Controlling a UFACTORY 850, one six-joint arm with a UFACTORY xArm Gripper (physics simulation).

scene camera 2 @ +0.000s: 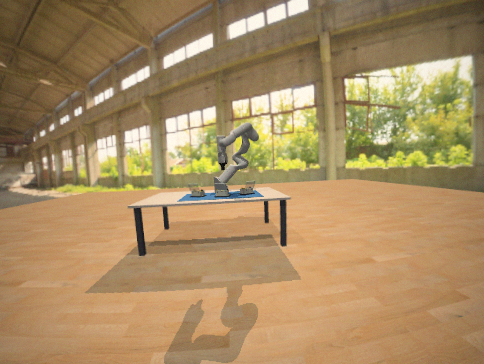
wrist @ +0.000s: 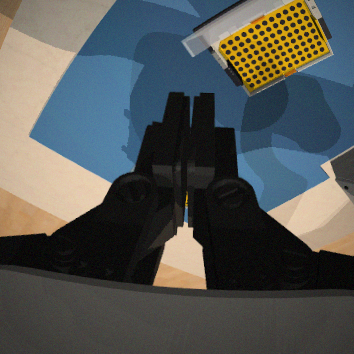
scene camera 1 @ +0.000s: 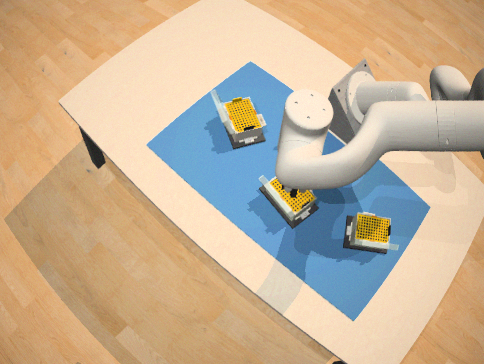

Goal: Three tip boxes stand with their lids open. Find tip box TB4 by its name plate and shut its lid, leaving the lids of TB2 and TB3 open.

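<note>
Tip box TB4 point(scene camera 1: 302, 202) point(wrist: 275, 45) is the middle box, with a yellow tip rack; its clear lid point(scene camera 1: 264, 179) point(wrist: 199, 43) stands open on its long side. Its name plate does not show. The other two boxes, one at the back left point(scene camera 1: 243, 116) point(scene camera 2: 247, 189) and one at the right point(scene camera 1: 373, 228) point(scene camera 2: 196, 191), have open lids; I cannot tell which is TB2 or TB3. My gripper point(scene camera 1: 293, 193) point(scene camera 2: 223, 166) point(wrist: 192, 123) is shut and empty, high above the mat. It overlaps TB4 in scene camera 1 but stands off to its side in the wrist view.
The boxes stand on a blue mat point(scene camera 1: 200, 160) on a pale table point(scene camera 1: 150, 65). The robot base point(scene camera 1: 341, 107) point(scene camera 2: 221, 189) stands at the mat's edge. The arm point(scene camera 1: 345, 167) reaches over the mat. In the wrist view the fingers mostly hide the right box.
</note>
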